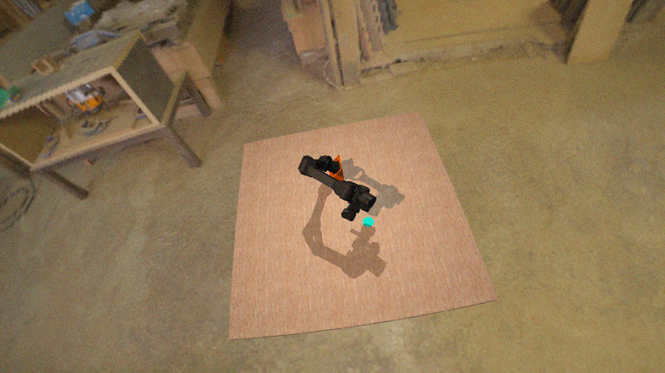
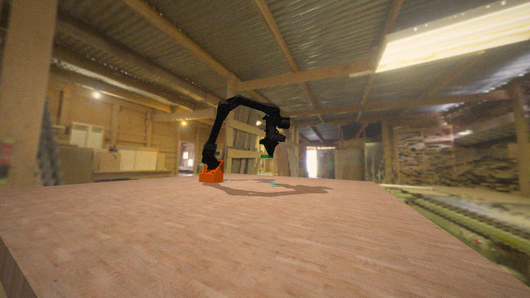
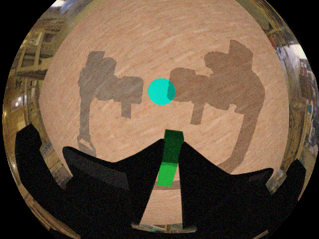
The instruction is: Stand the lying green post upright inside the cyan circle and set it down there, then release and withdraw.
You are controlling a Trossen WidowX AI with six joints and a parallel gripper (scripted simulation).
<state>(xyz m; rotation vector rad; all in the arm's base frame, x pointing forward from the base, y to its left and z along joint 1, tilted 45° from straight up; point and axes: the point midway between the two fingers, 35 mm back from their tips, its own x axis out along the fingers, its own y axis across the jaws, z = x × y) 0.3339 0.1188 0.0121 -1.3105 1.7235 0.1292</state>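
The cyan circle lies 5 cm to the left of my gripper tip and 15 cm below it. Round my gripper tip: green post (1 cm behind, 2 cm to the right).
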